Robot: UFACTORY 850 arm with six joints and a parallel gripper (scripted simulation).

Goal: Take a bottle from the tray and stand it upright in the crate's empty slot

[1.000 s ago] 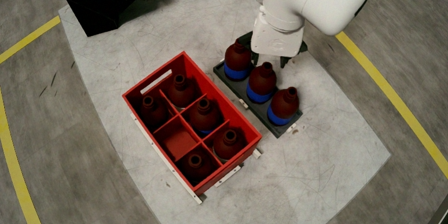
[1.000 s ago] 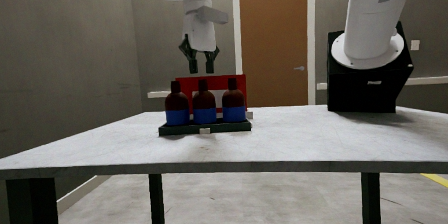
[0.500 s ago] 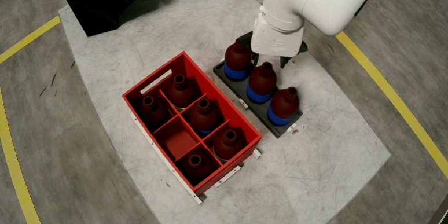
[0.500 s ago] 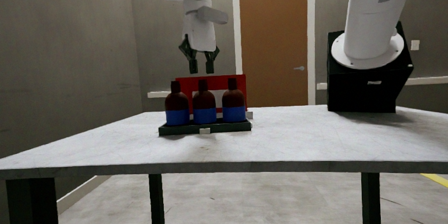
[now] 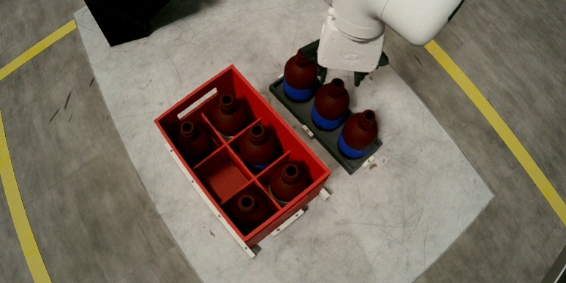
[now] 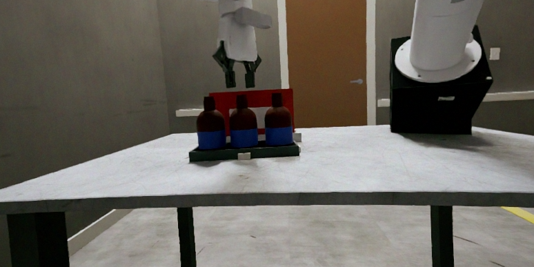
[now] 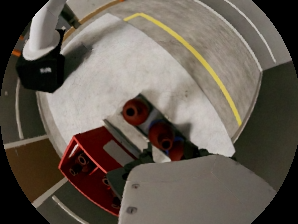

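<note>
The dark grey tray lies 180 mm below my hand. Round my hand: crate: 50 mm ahead, 220 mm to the right, 110 mm below.
</note>
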